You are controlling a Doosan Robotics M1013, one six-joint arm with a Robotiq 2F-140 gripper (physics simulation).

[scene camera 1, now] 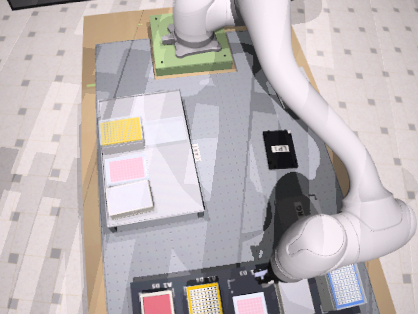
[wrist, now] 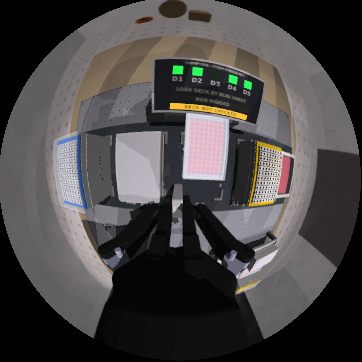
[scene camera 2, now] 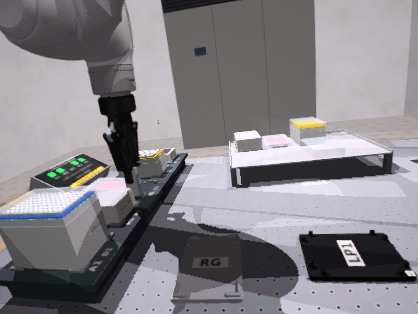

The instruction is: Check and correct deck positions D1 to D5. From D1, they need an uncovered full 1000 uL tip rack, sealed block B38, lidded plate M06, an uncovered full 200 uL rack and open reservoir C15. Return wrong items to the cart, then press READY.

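My gripper is shut and empty, over the cart-side edge of D3, with its narrow grey tip beside the pink plate. That plate is shifted toward the panel, off the nest marks; its lid and label are unclear. D1 holds a blue-rimmed tip rack with a clear outline around its top. D2 holds a pale block. D4 holds a yellow-rimmed rack with tips. D5 holds a red reservoir.
The panel shows D1, D2, D4, D5 lit, D3 dark. The cart bears a yellow rack, pink plate, white block and clear lid. Pads LP1 and RG lie nearby.
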